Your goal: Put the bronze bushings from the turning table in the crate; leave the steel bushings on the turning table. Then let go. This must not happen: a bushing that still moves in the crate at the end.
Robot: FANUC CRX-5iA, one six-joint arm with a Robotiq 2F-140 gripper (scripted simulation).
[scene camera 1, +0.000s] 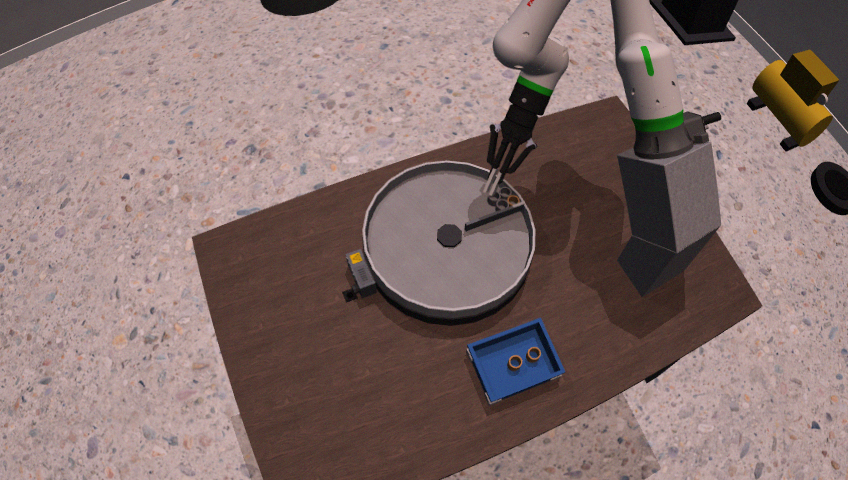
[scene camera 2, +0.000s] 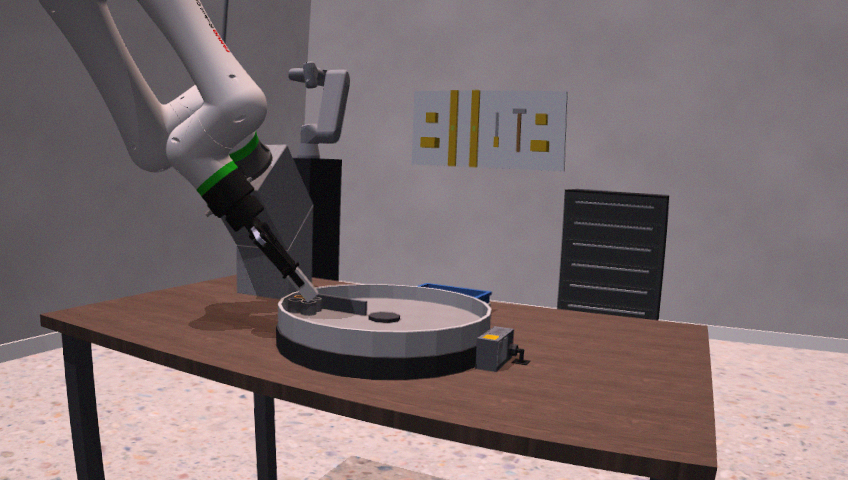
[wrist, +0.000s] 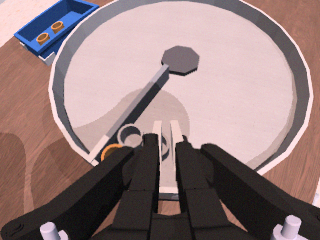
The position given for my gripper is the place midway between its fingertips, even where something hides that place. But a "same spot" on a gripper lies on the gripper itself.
my gripper: scene camera 1; scene camera 2; wrist 166,132
same spot on my gripper: (scene camera 2: pixel 272 249) = (scene camera 1: pixel 490 140)
